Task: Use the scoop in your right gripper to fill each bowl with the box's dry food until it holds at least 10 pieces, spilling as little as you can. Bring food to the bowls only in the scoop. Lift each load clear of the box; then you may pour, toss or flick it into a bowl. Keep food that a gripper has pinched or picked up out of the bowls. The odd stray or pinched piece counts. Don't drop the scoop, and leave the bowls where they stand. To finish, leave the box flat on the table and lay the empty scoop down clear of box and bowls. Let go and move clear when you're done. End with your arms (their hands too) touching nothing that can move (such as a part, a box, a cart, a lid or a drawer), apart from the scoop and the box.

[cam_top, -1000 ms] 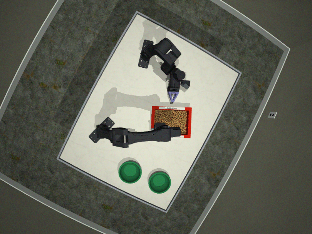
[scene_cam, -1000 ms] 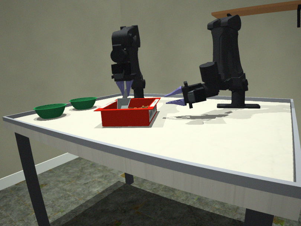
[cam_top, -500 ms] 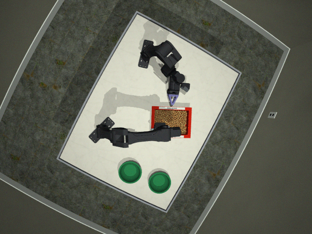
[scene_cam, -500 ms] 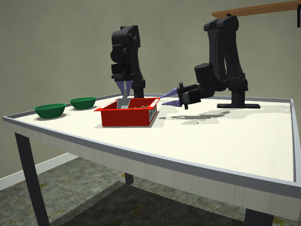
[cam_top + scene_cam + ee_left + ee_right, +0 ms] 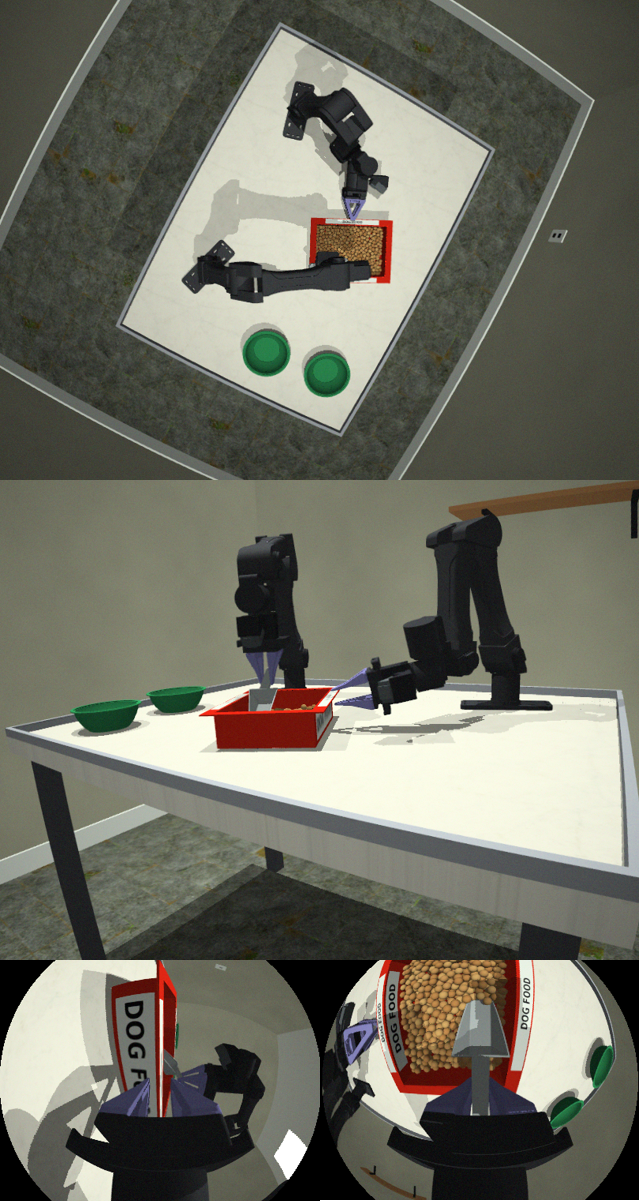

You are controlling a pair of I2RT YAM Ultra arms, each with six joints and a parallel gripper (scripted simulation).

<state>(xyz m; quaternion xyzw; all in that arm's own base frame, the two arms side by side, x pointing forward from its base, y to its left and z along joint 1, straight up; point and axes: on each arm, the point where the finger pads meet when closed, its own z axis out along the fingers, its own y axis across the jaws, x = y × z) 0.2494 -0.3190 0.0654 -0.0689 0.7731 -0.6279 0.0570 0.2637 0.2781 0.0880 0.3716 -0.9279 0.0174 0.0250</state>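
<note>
Right now my right hand is 3 cm short of the grey scoop, 2 cm to the right of it and 3 cm above it. From my right hand the other things lie so: box 6 cm ahead, 9 cm to the left, 4 cm below.
</note>
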